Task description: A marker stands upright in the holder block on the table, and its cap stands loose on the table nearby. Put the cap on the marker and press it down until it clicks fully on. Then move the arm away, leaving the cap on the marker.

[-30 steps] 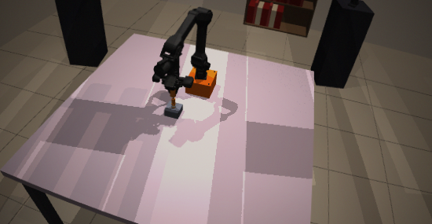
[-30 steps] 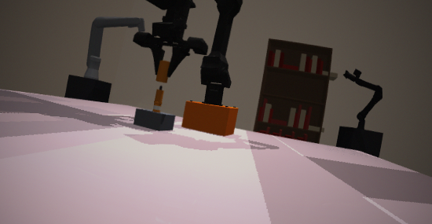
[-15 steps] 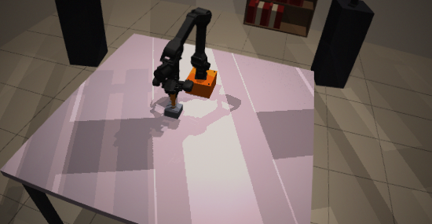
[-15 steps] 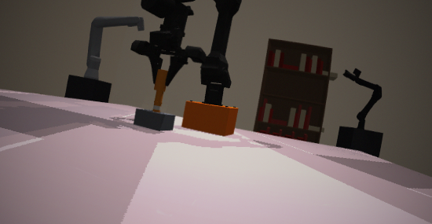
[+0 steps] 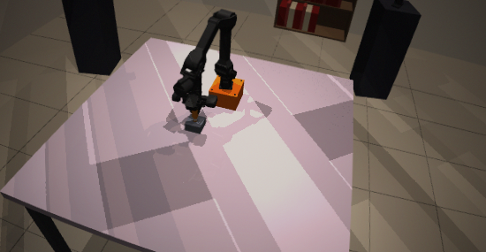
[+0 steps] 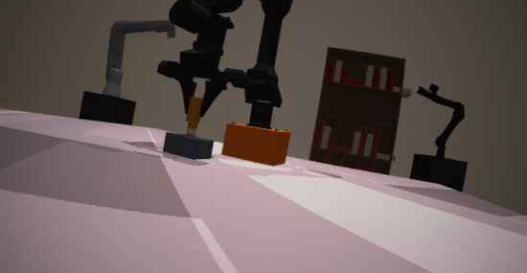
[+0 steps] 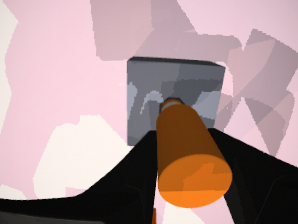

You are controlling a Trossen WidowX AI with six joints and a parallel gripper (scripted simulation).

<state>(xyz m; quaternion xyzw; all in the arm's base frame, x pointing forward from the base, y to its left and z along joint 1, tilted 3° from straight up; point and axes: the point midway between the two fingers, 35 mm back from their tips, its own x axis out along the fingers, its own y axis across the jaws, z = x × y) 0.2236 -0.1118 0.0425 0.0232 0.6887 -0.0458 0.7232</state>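
Right now my gripper tip is 10 mm below the orange cap. Also, from my gripper tip: holder block 60 mm below.
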